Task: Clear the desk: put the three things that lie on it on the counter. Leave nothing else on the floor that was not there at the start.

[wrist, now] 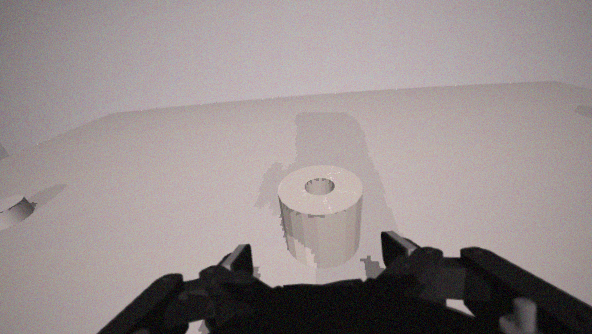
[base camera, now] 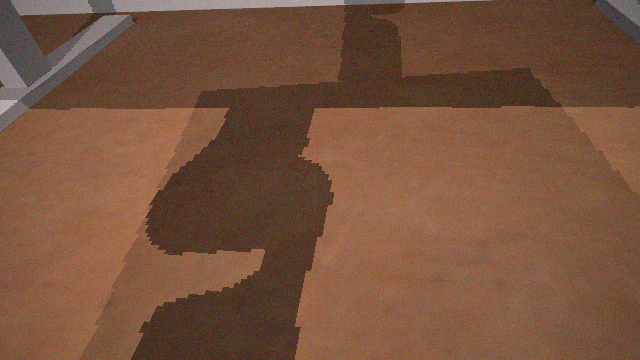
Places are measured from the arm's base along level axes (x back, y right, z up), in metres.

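Pixels of known places: gripper, fingertip midpoint: (wrist: 316,252).
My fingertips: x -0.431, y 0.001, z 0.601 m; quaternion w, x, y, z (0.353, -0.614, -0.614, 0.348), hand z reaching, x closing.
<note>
For each thing: its top centre in the pictures, then the offset to it from my fingertips. "pt": a spot on its surface instead. Level surfaces: height alone.
- cream-white roll, middle of its top: (wrist: 319,186) dx -0.057, dy +0.009, dz +0.013 m
- pale desk top, its level: dz -0.047 m
- pale round thing, surface spot: (wrist: 16,212) pt dx -0.123, dy -0.395, dz -0.033 m
- brown wooden floor, its level: dz -0.997 m
A cream-white roll (wrist: 322,232) with a hole down its middle stands upright on the pale desk top (wrist: 175,150) in the wrist view. My gripper (wrist: 316,252) is open, its two fingertips to the left and right of the roll's lower part in the picture; the roll appears a little beyond them, and I cannot tell how far. Part of another pale round thing (wrist: 16,212) shows at the left edge of the wrist view, on the desk. A third thing and the counter cannot be made out.
In the base view, grey-white leg frames (base camera: 85,47) (base camera: 622,17) stand at the upper left and upper right. Shadows fall across the brown wooden floor (base camera: 450,225). A pale wall (base camera: 225,5) runs along the back. The desk's far edge shows beyond the roll in the wrist view.
</note>
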